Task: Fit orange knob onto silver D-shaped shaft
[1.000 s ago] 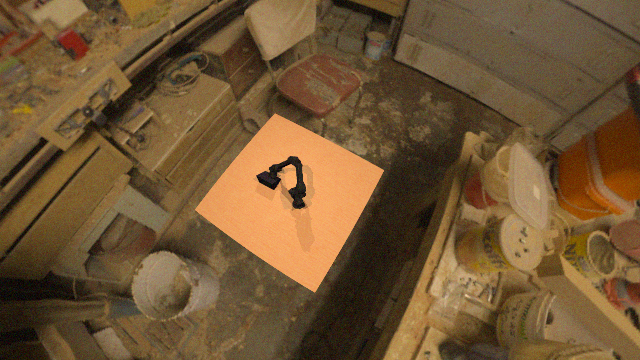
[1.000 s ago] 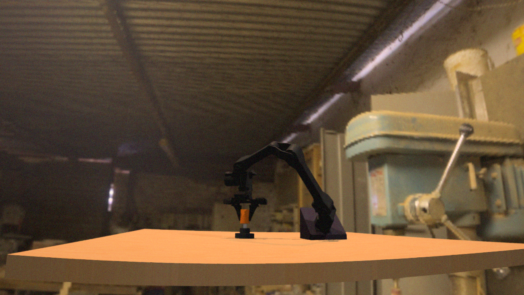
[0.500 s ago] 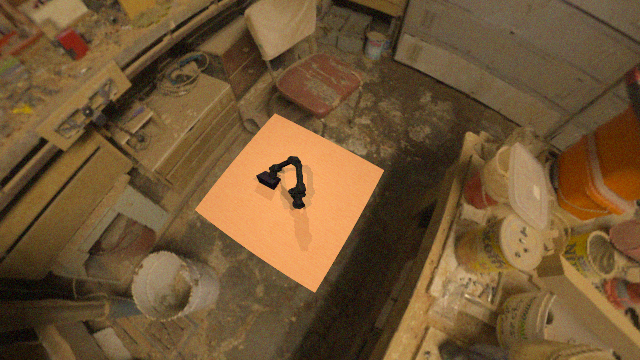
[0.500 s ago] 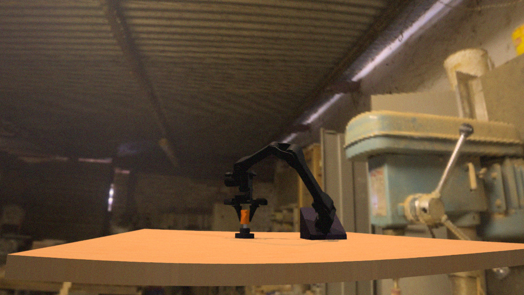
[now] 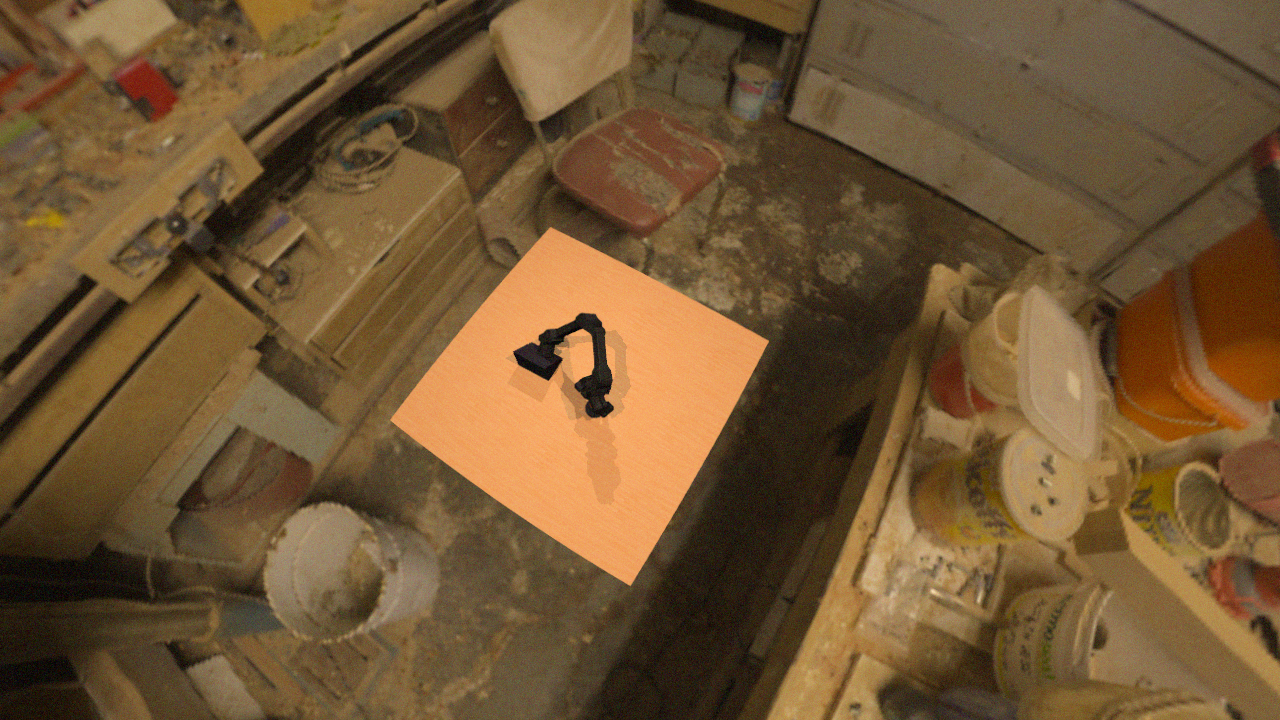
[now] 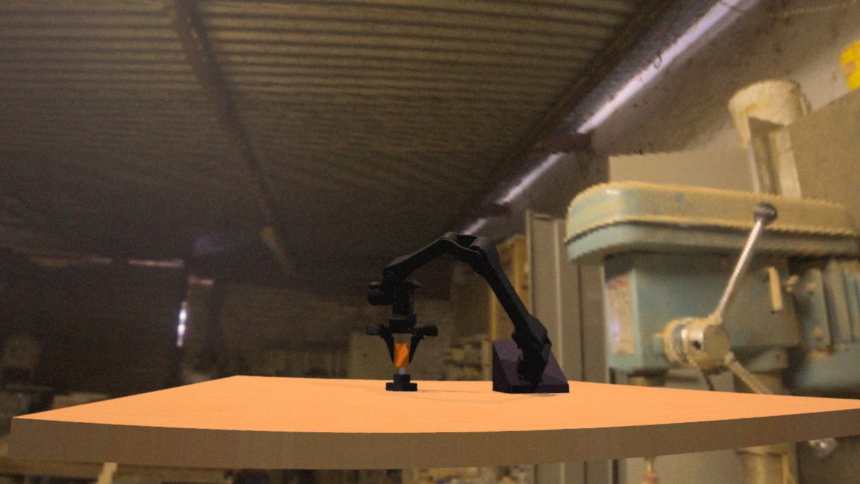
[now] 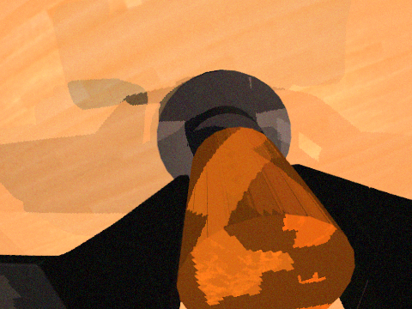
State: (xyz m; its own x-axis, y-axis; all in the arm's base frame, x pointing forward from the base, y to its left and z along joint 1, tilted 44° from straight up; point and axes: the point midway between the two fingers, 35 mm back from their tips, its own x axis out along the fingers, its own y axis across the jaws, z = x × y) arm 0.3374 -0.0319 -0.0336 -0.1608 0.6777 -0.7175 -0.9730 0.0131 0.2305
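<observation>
The orange knob is 3 cm above my gripper tip. Round my gripper tip: round pedestal (4 cm below).
</observation>
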